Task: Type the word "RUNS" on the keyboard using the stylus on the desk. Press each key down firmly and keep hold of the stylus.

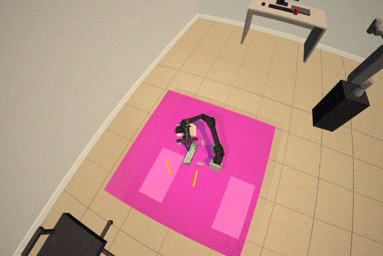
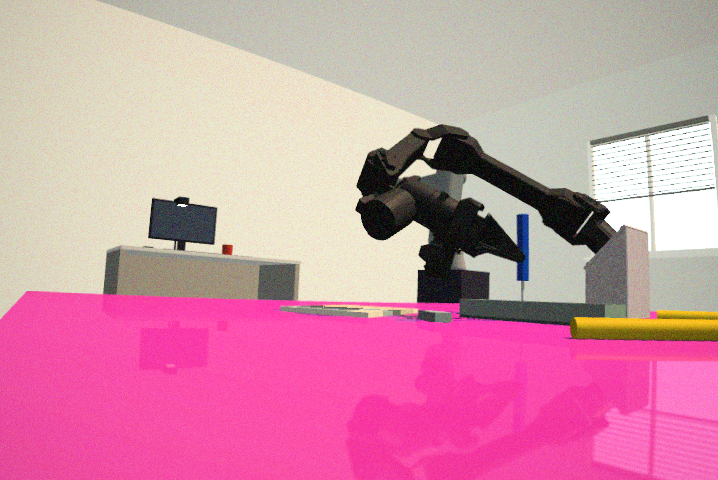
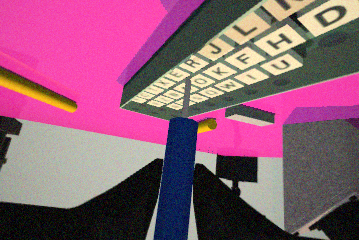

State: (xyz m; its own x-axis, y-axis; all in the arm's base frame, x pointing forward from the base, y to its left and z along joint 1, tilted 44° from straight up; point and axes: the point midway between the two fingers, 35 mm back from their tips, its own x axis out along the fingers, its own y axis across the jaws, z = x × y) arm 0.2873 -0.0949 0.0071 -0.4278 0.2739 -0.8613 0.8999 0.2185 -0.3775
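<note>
Right now my gripper tip is 130 mm to the left of the grey block, 100 mm past it and 80 mm above it. Also, from my gripper tip: blue stylus 10 mm below; stylus tip 50 mm below; beige pad 220 mm to the right, 110 mm ahead, 80 mm below.
</note>
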